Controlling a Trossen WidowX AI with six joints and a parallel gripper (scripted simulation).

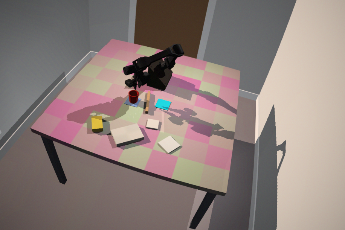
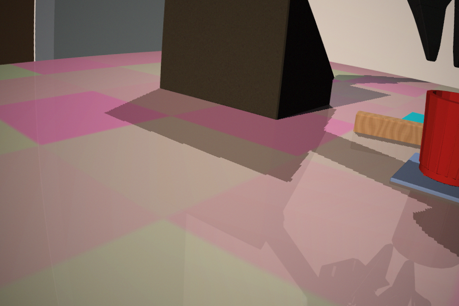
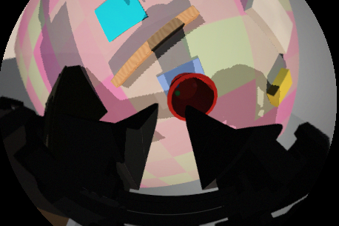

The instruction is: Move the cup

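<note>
My gripper tip is 3 cm short of the red cup, 2 cm to the left of it and 6 cm above it. Round my gripper tip: cyan pad (1 cm behind, 19 cm to the left, 11 cm below); then wooden bar (1 cm ahead, 9 cm to the left, 10 cm below); then yellow block (33 cm ahead, 17 cm to the right, 8 cm below).
</note>
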